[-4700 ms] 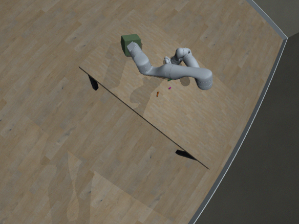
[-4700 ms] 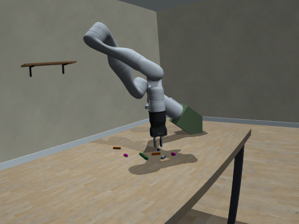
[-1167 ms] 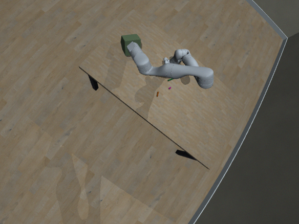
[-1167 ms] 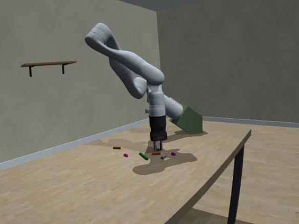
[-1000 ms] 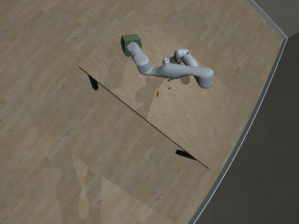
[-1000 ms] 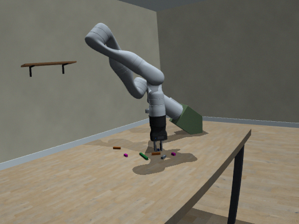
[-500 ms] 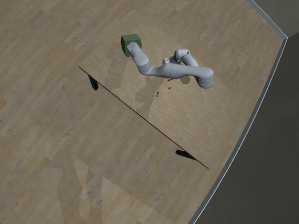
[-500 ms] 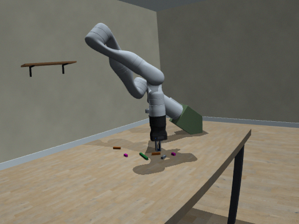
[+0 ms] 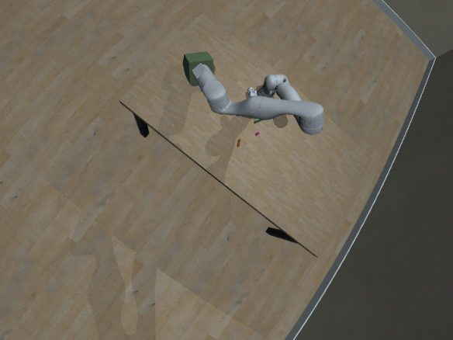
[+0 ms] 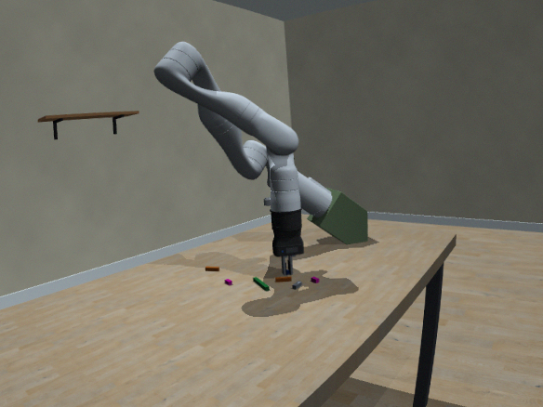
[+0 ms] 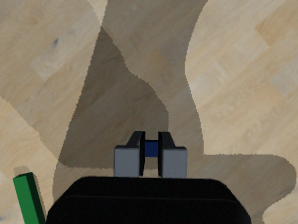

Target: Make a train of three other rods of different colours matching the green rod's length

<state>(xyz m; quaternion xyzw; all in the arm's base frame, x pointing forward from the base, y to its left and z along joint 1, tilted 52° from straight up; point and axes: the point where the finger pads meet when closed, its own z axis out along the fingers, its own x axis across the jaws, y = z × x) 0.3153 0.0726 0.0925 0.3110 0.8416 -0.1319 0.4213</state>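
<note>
Right now my hand is 1 cm above the blue rod. Also, from my hand: grey rod (8 cm ahead, 6 cm to the left, 1 cm below); green rod (10 cm ahead, 3 cm to the right, 1 cm below).
</note>
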